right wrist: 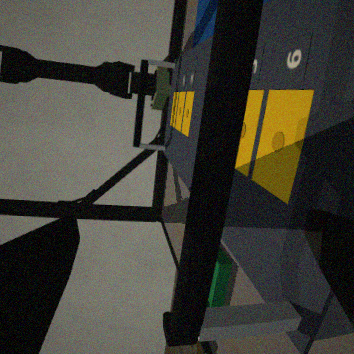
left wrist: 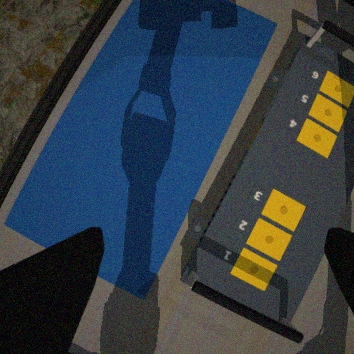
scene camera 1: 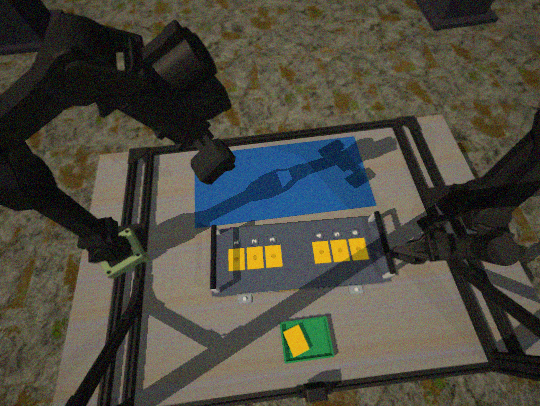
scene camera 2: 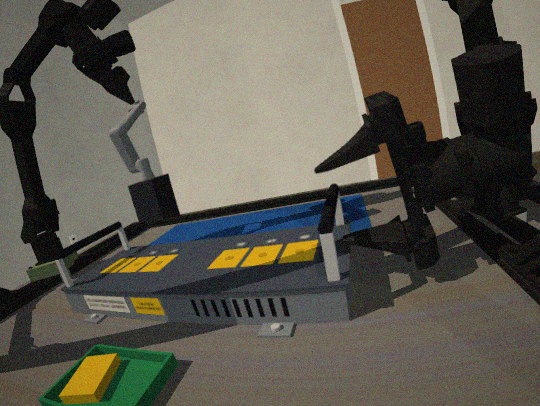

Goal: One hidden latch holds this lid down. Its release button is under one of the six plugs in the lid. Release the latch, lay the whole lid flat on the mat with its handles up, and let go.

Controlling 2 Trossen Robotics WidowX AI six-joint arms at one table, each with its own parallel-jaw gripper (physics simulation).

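Frame: origin at the left arm's base, x ahead, y left, z up, level; centimetres.
Seen in the pictures: left gripper, fingertip midpoint: [left wrist: 215,239] [scene camera 2: 127,98]; right gripper, fingertip midpoint: [right wrist: 193,225] [scene camera 1: 388,251] [scene camera 2: 330,207]; left arm's base at its link origin: [right wrist: 154,85] [scene camera 1: 118,251] [scene camera 2: 51,258]; right arm's base at its link origin: [scene camera 1: 451,208] [scene camera 2: 497,211].
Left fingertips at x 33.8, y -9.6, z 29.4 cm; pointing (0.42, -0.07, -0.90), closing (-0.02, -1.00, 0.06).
Pixels of each thing's top centre, then the offset from my left fingertips to it. "spot": a spot on its surface instead. Level surfaces: height alone.
- dark grey lid at a spot on its surface: [scene camera 2: 190,260] [left wrist: 299,173] [scene camera 1: 296,253] spot: dx +6.1, dy -18.4, dz -29.8 cm
- lid's left handle at a spot on its surface: [left wrist: 247,312] [scene camera 1: 213,253] spot: dx -12.2, dy -7.8, dz -23.6 cm
- right handle at a spot on its surface: [right wrist: 215,150] [scene camera 1: 387,240] spot: dx +25.5, dy -29.5, dz -24.0 cm
- blue mat at its surface level: dz -34.5 cm
- green tray at its top centre: [scene camera 2: 105,376] [right wrist: 199,268] [scene camera 1: 306,339] dx -4.1, dy -36.4, dz -33.0 cm
- yellow block at its top centre: [scene camera 2: 89,373] [scene camera 1: 296,340] dx -6.3, dy -35.3, dz -33.0 cm
The dark grey lid [scene camera 1: 297,260] [scene camera 2: 190,260] [left wrist: 285,172] sits level on its box, handles up. Its six yellow plugs, numbered 1 to 6, are all in place; no release button or latch shows. The lid's left handle [scene camera 1: 213,257] [left wrist: 247,312] stands free. My right gripper [scene camera 1: 397,250] [scene camera 2: 332,204] [right wrist: 193,225] is open at the right handle [scene camera 1: 382,240] [right wrist: 215,150], whose bar crosses between the fingertips in the right wrist view, touching neither. My left gripper [scene camera 1: 213,165] [left wrist: 215,239] is open and empty, high over the left part of the blue mat [scene camera 1: 250,160] [left wrist: 85,150].
A green tray [scene camera 1: 321,340] [scene camera 2: 145,370] holding a yellow block [scene camera 1: 297,341] [scene camera 2: 90,377] lies in front of the box. Small metal tabs [scene camera 1: 245,298] [scene camera 2: 276,328] sit at the box's front foot. A pale green bracket [scene camera 1: 135,245] is at the left frame rail. Black rails surround the work area.
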